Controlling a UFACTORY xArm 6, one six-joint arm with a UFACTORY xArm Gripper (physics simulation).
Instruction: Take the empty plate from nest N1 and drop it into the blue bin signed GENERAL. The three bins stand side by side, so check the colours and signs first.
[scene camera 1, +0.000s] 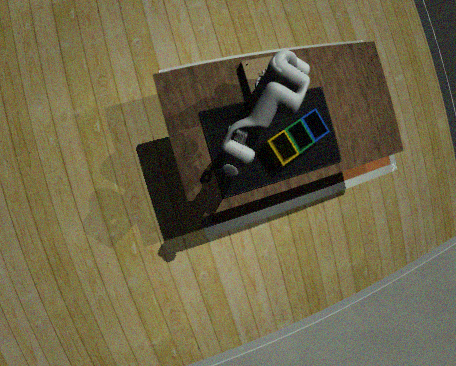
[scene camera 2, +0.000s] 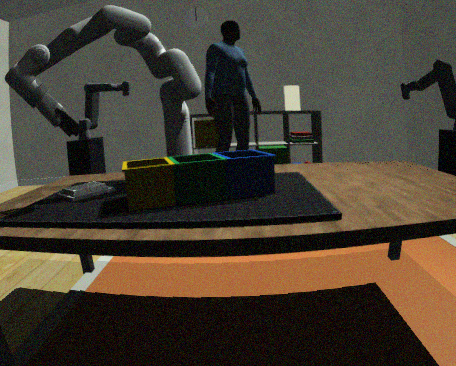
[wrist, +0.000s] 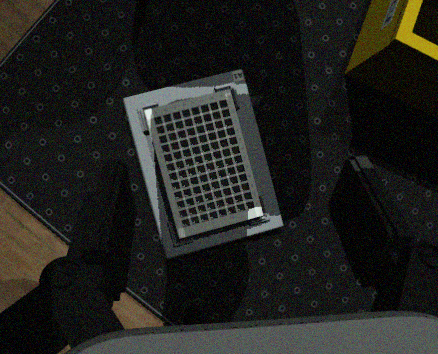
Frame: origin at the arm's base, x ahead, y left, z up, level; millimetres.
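Seen in the pictures: gripper, fingertip midpoint: (scene camera 1: 242, 139) (scene camera 2: 76, 133) (wrist: 236, 183); arm's base, origin of the base link: (scene camera 1: 265, 85).
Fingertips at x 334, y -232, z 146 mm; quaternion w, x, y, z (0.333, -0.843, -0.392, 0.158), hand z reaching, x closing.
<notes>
Pixels of each thing's top centre, then the offset from my fingertips to it. "pt": a spot on its surface instead. Level surfaces: height alone.
- plate, middle of its top: (wrist: 204, 163) (scene camera 2: 84, 186) 15 mm back, 2 mm left, 170 mm down
- grey nest, surface spot: (wrist: 256, 150) pt 9 mm ahead, 50 mm left, 185 mm down
- black mat, its level: 195 mm down
- wooden table, its level: 209 mm down
The plate (wrist: 207, 160) (scene camera 2: 86, 188), a grey grid of dark wells, sits in a grey nest (wrist: 256, 150) marked A1 at a corner. No N1 sign is readable. My gripper (wrist: 236, 183) (scene camera 2: 74, 133) is open and empty above the plate, its fingers wide on either side in the wrist view; in scene view 1 the arm hides it. Three bins stand in a row: yellow (scene camera 1: 276, 153) (scene camera 2: 150, 185) (wrist: 406, 35) nearest the nest, green (scene camera 1: 294, 126) (scene camera 2: 200, 180) in the middle, blue (scene camera 1: 323, 121) (scene camera 2: 250, 175) at the far end. Their signs are unreadable.
Nest and bins stand on a black mat (scene camera 1: 320, 155) (scene camera 2: 310, 200) on the wooden table (scene camera 1: 360, 90) (scene camera 2: 375, 185). The yellow bin's wall rises at the wrist view's upper right. A person (scene camera 2: 230, 70) and a shelf unit (scene camera 2: 316, 130) stand behind the table.
</notes>
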